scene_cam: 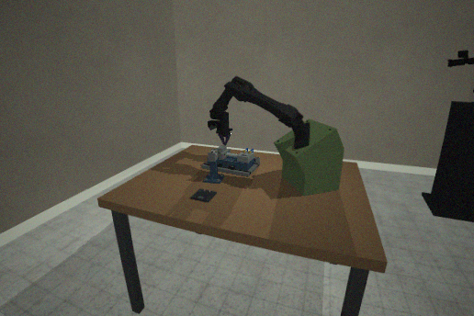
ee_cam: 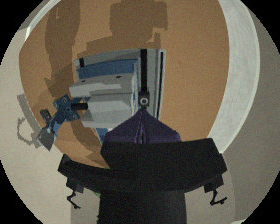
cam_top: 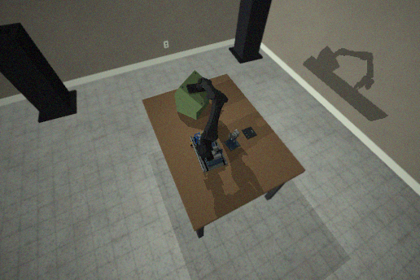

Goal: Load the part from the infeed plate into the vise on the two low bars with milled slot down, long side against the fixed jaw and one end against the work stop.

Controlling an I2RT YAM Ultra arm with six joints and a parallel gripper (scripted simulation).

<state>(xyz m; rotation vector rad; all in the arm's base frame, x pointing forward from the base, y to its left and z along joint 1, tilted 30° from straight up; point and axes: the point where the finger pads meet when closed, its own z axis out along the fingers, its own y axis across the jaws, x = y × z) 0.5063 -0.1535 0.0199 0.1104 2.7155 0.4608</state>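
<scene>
Right now the part is 40 mm to the left of my hand and 30 mm below it. Also, from my hand: vise 70 mm behind, 60 mm to the left, 80 mm below; infeed plate 110 mm behind, 440 mm to the left, 110 mm below.
</scene>
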